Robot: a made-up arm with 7 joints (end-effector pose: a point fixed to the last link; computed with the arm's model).
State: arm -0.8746 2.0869 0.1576 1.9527 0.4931 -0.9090 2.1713
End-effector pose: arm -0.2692 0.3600 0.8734 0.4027 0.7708 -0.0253 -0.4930
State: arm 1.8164 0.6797 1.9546 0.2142 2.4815 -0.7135 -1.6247
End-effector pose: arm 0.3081 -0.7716 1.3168 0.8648 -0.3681 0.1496 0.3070
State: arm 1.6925 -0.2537 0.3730 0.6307 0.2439 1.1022 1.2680
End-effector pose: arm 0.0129 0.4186 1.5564 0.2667 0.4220 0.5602 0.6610
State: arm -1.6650 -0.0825 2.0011 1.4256 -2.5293 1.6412 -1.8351
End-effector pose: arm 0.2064 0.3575 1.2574 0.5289 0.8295 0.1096 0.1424
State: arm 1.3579 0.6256 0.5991 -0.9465 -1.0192 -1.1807 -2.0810
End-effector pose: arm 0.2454 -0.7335 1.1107 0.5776 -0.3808 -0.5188 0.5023
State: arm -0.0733 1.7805 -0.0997 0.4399 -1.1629 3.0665 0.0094
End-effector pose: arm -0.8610 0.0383 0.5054 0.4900 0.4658 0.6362 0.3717
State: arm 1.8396 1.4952 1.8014 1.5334 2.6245 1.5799 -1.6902
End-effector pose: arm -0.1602 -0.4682 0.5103 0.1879 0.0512 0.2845 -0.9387
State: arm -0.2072 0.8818 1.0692 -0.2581 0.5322 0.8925 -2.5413
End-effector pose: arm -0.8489 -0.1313 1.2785 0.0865 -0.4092 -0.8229 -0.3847
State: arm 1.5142 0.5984 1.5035 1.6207 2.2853 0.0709 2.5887
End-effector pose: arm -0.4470 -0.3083 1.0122 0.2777 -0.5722 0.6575 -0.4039
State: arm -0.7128 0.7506 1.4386 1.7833 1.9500 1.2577 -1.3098
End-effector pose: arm 0.0745 0.3628 0.9338 0.8912 -0.0654 0.0499 0.4460
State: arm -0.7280 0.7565 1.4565 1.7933 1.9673 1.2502 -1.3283
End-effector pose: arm 0.0757 0.3649 0.9218 0.8905 -0.0709 0.0567 0.4459
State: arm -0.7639 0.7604 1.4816 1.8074 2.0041 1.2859 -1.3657
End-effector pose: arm 0.0800 0.3615 0.9052 0.9025 -0.0746 0.0599 0.4199
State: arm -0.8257 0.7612 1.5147 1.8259 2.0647 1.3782 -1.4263
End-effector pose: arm 0.0860 0.3510 0.8840 0.9285 -0.0783 0.0609 0.3577
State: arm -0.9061 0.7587 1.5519 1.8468 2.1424 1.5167 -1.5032
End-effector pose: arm 0.0897 0.3362 0.8612 0.9589 -0.0846 0.0659 0.2628
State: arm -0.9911 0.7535 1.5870 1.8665 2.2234 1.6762 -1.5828
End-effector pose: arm 0.0882 0.3228 0.8414 0.9808 -0.0941 0.0796 0.1510
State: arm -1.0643 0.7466 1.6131 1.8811 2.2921 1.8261 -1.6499
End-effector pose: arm 0.0832 0.3149 0.8286 0.9886 -0.1036 0.0993 0.0462
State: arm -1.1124 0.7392 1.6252 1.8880 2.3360 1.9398 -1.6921
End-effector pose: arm 0.0783 0.3121 0.8242 0.9868 -0.1087 0.1157 -0.0310
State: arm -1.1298 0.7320 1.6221 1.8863 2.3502 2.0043 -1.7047
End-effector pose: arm 0.0756 0.3113 0.8273 0.9843 -0.1076 0.1205 -0.0715
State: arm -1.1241 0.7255 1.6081 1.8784 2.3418 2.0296 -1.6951
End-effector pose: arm 0.0749 0.3103 0.8350 0.9847 -0.1018 0.1142 -0.0838
